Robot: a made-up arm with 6 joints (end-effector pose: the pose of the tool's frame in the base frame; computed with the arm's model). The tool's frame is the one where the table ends.
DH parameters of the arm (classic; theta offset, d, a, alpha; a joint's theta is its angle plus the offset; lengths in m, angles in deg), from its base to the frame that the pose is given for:
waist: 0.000 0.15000 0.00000 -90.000
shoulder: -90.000 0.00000 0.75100 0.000
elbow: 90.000 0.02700 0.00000 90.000
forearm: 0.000 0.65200 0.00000 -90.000
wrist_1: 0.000 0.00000 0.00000 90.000
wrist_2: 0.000 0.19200 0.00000 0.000
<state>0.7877 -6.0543 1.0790 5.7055 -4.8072 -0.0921</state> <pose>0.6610 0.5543 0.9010 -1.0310 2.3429 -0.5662</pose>
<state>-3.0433 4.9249 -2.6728 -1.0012 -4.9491 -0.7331</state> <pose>0.2421 0.1547 -0.2088 -1.8067 -1.4001 -0.8245</pose>
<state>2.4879 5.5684 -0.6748 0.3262 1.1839 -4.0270</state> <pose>0.8813 -0.7809 1.0134 0.3143 0.2606 -1.4283</pose>
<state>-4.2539 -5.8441 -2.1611 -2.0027 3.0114 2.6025</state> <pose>0.0561 -0.1235 0.7499 -1.4438 -0.3170 0.2006</pose>
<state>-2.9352 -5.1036 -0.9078 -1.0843 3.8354 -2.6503</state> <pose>-0.7302 -0.2913 0.9376 1.5283 1.7102 0.0865</pose>
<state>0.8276 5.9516 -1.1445 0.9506 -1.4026 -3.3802</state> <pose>-0.5398 -0.7751 0.8153 1.8801 1.0616 0.0519</pose>
